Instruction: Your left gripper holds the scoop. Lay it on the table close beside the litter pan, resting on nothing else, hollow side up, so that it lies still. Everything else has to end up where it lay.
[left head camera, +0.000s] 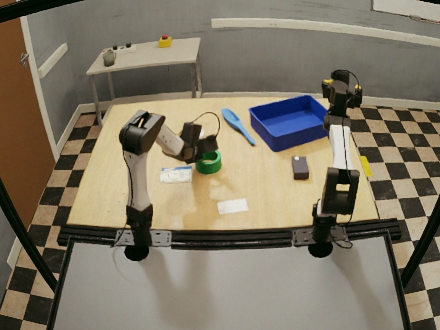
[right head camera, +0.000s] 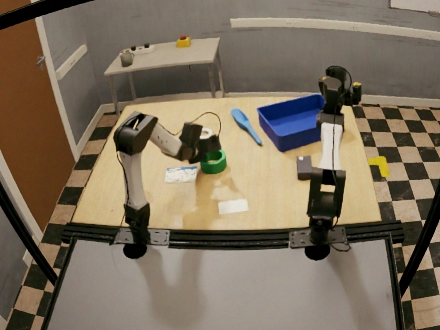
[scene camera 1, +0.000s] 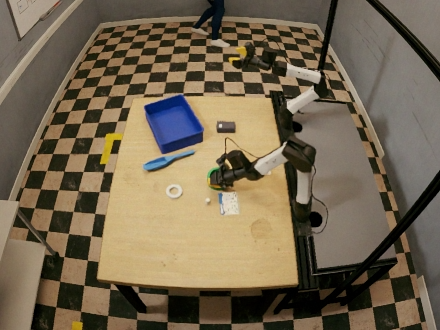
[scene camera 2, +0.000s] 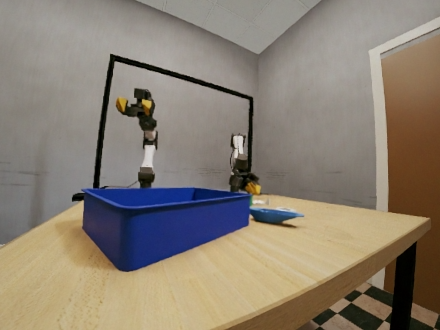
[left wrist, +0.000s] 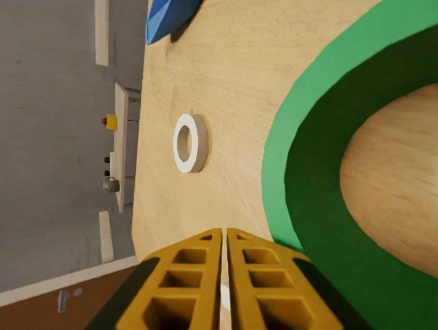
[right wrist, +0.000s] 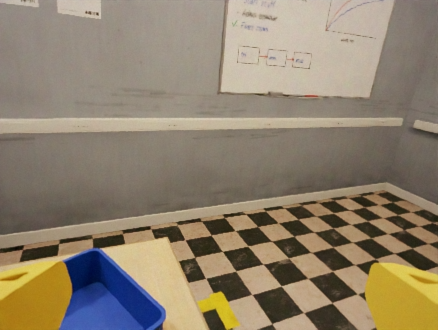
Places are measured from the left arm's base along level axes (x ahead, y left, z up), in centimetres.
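Where they show: left gripper, fingertip midpoint: (scene camera 1: 207, 184) (scene camera 2: 257, 193) (left wrist: 224, 236); right gripper, fingertip midpoint: (scene camera 1: 232, 54) (scene camera 2: 130, 99) (right wrist: 217, 275); left arm's base, link origin: (left head camera: 143, 239) (right head camera: 142, 238) (scene camera 1: 301, 217); right arm's base, link origin: (left head camera: 319, 236) (right head camera: 318, 238) (scene camera 1: 286, 126).
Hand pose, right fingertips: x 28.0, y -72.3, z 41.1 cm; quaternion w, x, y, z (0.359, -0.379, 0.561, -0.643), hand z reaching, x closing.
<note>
Things, the pixels of their top centre, and the offset from my right fingertips.
- blue scoop, top centre: (scene camera 2: 255, 208) (right head camera: 246, 123) (left head camera: 237, 123) (scene camera 1: 168, 158) dz -37.4, dx +32.6, dy +36.8 cm
- blue litter pan, top centre: (scene camera 2: 176, 192) (right head camera: 301, 112) (left head camera: 293, 113) (scene camera 1: 171, 117) dz -32.5, dx +31.7, dy +12.3 cm
- green ring, top centre: (left wrist: 431, 199) (left head camera: 207, 156) (right head camera: 212, 156) (scene camera 1: 218, 175) dz -36.0, dx +9.3, dy +49.6 cm
- white ring, top centre: (left wrist: 183, 143) (right head camera: 203, 133) (scene camera 1: 174, 190) dz -39.4, dx +29.7, dy +55.1 cm
- small white cylinder, top centre: (left wrist: 228, 299) (scene camera 1: 207, 199) dz -37.6, dx +14.5, dy +61.7 cm
- printed packet, top centre: (left head camera: 176, 174) (right head camera: 180, 174) (scene camera 1: 229, 203) dz -40.7, dx +4.8, dy +62.0 cm
- dark box, top centre: (right head camera: 304, 162) (left head camera: 300, 163) (scene camera 1: 226, 124) dz -36.7, dx +2.9, dy +14.6 cm
- white card, top centre: (right head camera: 233, 206) (left head camera: 232, 206) dz -40.7, dx -13.6, dy +41.4 cm
The blue scoop (left head camera: 237, 125) (right head camera: 245, 125) (scene camera 1: 167, 161) (scene camera 2: 275, 215) (left wrist: 172, 15) lies on the table beside the blue litter pan (left head camera: 300, 140) (right head camera: 300, 139) (scene camera 2: 175, 225), a narrow gap apart, hollow side up, handle towards the arms. My left gripper (left wrist: 224, 236) (scene camera 2: 255, 189) is shut with nothing between its fingers. It is away from the scoop, low beside the green ring in the left wrist view. My right gripper (right wrist: 217, 275) (scene camera 2: 134, 106) (scene camera 1: 237, 55) is open and empty, high up beyond the pan's side of the table.
The green ring (left head camera: 208, 165) (right head camera: 214, 165) (left wrist: 275, 165) is close to the left fingers. A white ring (left wrist: 200, 145), a small white cylinder (scene camera 1: 208, 200) and a printed packet (left head camera: 176, 175) (scene camera 1: 230, 203) lie near. A dark box (left head camera: 300, 167) (scene camera 1: 225, 126) and a white card (left head camera: 232, 206) lie farther off.
</note>
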